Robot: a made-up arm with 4 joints. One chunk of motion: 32 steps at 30 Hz.
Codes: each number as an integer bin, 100 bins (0 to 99) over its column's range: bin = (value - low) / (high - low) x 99, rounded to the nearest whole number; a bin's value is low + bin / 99 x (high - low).
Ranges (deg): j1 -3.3..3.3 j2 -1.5..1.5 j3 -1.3..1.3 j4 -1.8..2
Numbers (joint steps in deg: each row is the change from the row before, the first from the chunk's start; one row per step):
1: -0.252 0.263 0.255 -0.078
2: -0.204 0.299 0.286 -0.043
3: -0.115 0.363 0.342 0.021
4: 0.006 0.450 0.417 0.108
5: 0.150 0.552 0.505 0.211
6: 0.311 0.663 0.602 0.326
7: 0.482 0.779 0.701 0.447
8: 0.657 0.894 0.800 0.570
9: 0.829 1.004 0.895 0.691
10: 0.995 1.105 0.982 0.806
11: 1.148 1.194 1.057 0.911
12: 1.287 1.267 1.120 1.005
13: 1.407 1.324 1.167 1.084
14: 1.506 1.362 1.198 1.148
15: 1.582 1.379 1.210 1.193
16: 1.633 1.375 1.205 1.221
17: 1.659 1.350 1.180 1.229
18: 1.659 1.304 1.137 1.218
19: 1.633 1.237 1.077 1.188
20: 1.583 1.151 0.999 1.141
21: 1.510 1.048 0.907 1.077
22: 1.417 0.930 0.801 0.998
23: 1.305 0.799 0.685 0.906
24: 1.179 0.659 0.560 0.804
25: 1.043 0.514 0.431 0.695
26: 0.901 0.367 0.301 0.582
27: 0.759 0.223 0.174 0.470
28: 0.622 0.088 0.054 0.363
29: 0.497 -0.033 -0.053 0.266
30: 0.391 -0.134 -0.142 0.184
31: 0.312 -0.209 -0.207 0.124
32: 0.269 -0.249 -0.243 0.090
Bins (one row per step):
1: 46 58 59 45
2: 46 59 60 46
3: 48 61 63 47
4: 50 64 65 50
5: 52 68 69 52
6: 54 71 72 55
7: 57 75 76 59
8: 59 79 80 62
9: 62 83 84 65
10: 64 86 87 68
11: 67 89 90 71
12: 69 91 92 73
13: 71 93 94 75
14: 72 94 95 77
15: 73 95 96 78
16: 74 95 95 79
17: 74 94 94 79
18: 74 93 93 79
19: 74 90 91 78
20: 73 87 88 77
21: 72 84 84 75
22: 71 80 80 73
23: 69 76 76 70
24: 67 71 71 68
25: 65 66 66 65
26: 63 62 61 62
27: 61 57 56 59
28: 59 52 52 56
29: 57 48 47 54
30: 55 45 44 52
31: 54 43 42 50
32: 54 41 40 49

